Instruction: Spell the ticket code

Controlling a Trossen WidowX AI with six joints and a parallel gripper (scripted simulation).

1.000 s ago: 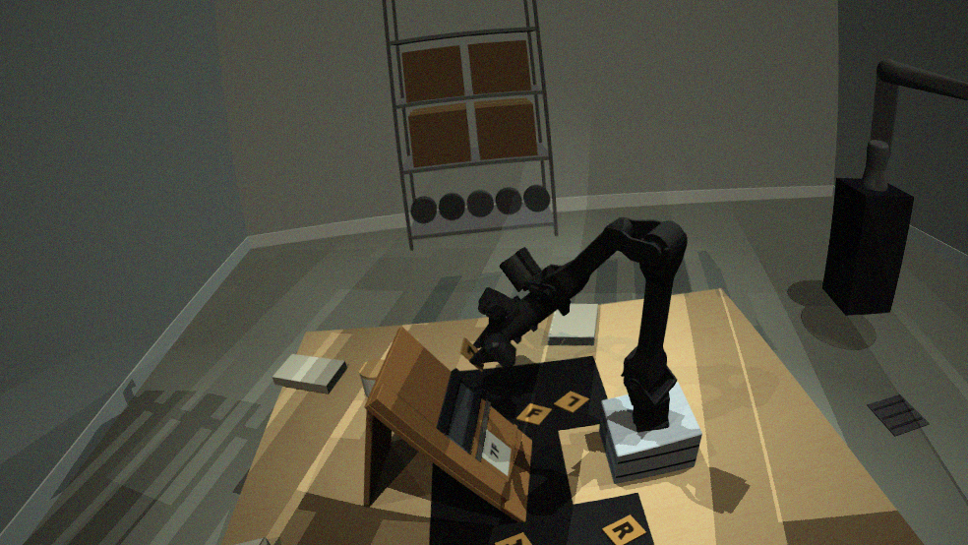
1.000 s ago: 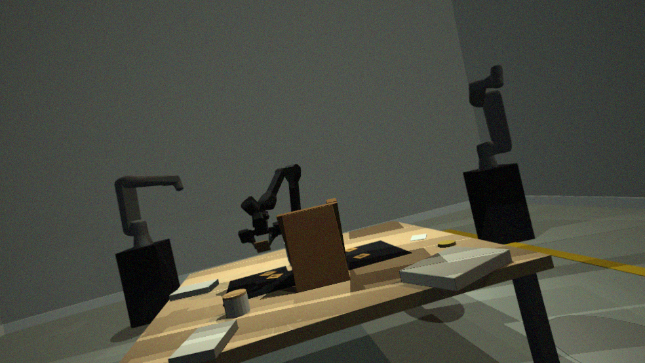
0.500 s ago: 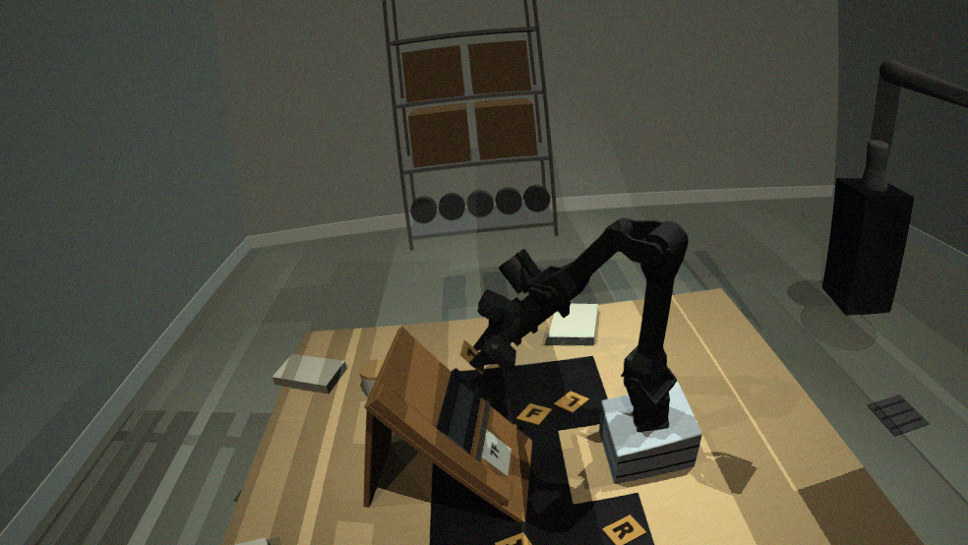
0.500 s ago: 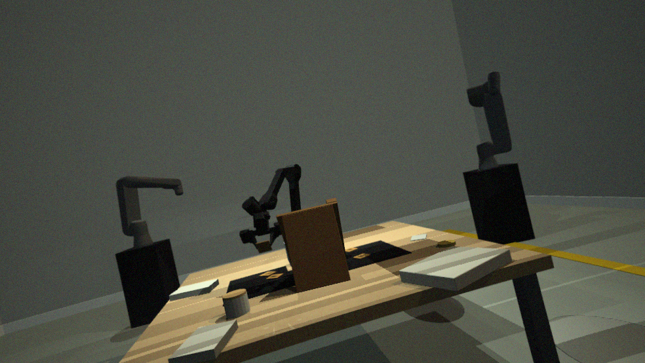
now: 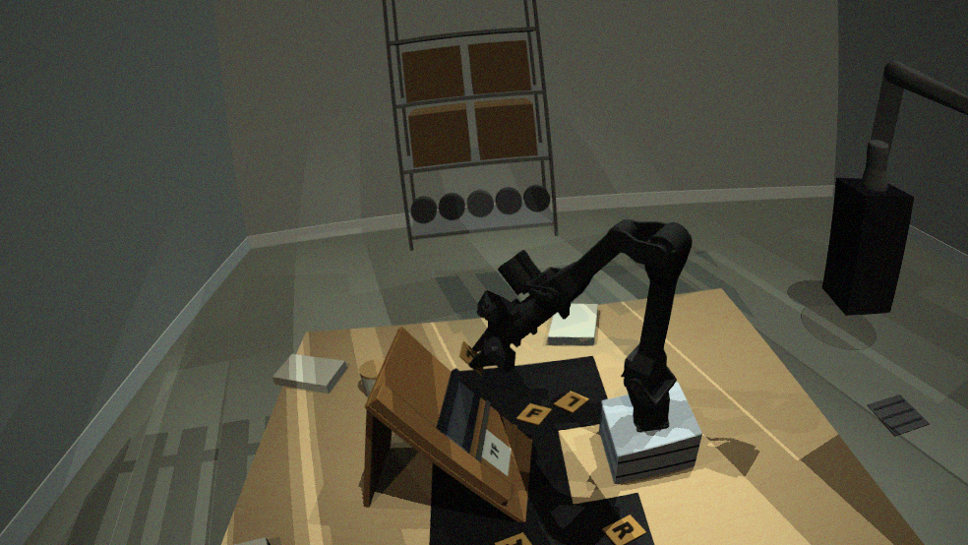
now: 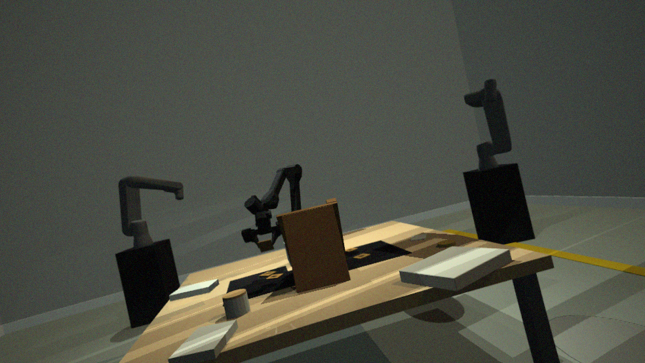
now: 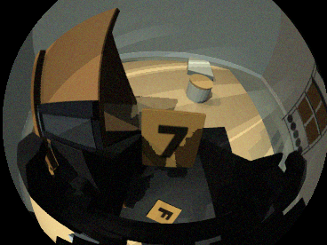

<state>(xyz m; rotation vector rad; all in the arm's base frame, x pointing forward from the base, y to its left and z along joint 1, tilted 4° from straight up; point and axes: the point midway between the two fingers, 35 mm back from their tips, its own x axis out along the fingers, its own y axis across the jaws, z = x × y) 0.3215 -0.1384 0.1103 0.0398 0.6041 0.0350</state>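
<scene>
The white ticket is 190 mm to the left of my gripper tip, 80 mm below it and 60 mm behind it. Also, from my gripper tip: card: 680 mm to the left, 240 mm behind, 160 mm below; then yellow disc: 730 mm to the left, 150 mm below, 10 mm ahead.
</scene>
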